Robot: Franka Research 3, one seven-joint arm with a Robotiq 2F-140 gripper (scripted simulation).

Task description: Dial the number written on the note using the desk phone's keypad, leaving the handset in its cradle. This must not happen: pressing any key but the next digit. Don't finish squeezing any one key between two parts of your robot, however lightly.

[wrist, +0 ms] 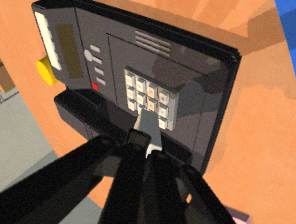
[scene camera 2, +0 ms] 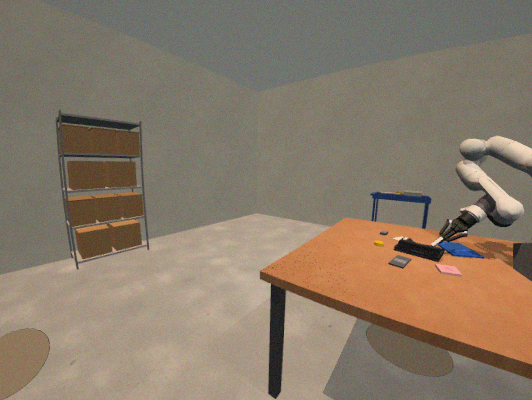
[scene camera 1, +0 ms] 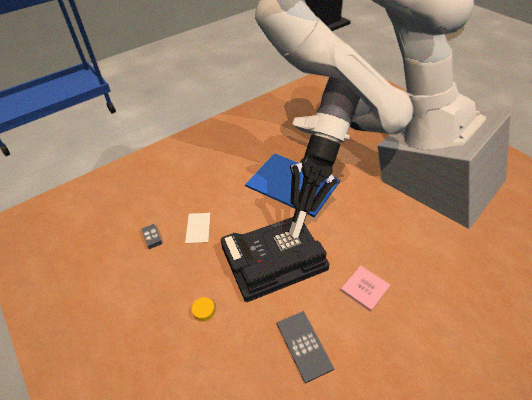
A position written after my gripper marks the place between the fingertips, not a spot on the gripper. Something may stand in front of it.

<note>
I see my gripper [scene camera 1: 293, 235], a grey slab [scene camera 1: 307, 351] and a blue pad [scene camera 1: 273, 179].
My gripper is seen too in the wrist view [wrist: 144, 124].
</note>
